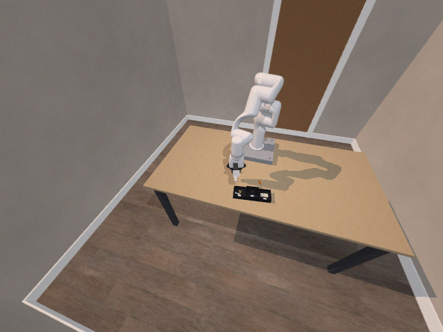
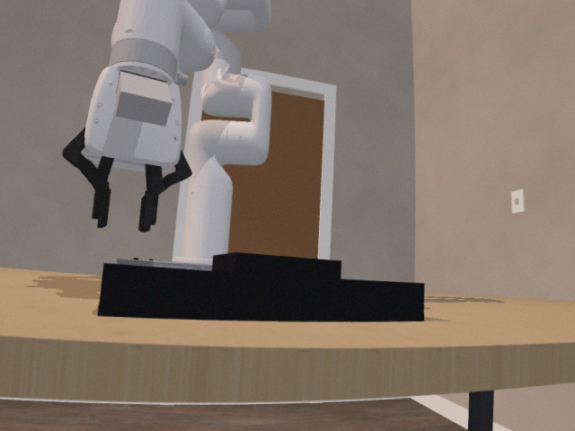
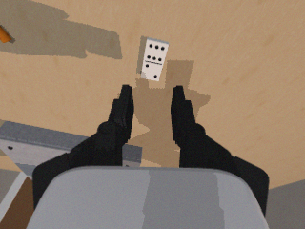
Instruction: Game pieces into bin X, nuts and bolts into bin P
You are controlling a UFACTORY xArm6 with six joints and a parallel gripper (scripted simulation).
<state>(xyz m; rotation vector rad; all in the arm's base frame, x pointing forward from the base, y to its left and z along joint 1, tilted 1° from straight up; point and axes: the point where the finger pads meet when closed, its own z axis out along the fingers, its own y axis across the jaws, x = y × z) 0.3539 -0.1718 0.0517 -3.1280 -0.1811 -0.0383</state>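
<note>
My hand is 8 cm above the white domino. Also, from my hand: black bin: 14 cm ahead, 12 cm to the left, 7 cm below; yellow nut: 12 cm ahead, 8 cm below, 4 cm to the left; grey bolt: 14 cm ahead, 8 cm below, 1 cm to the left.
</note>
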